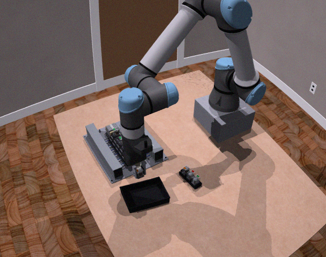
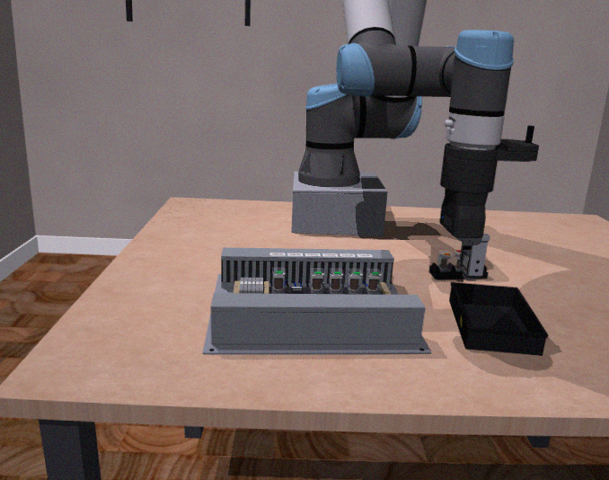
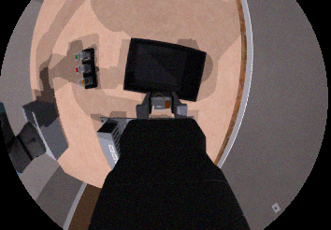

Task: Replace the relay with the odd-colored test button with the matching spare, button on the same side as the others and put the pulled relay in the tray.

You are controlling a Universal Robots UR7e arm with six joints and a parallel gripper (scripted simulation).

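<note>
My hand is 5 cm to the right of the black tray and 9 cm above it.
</note>
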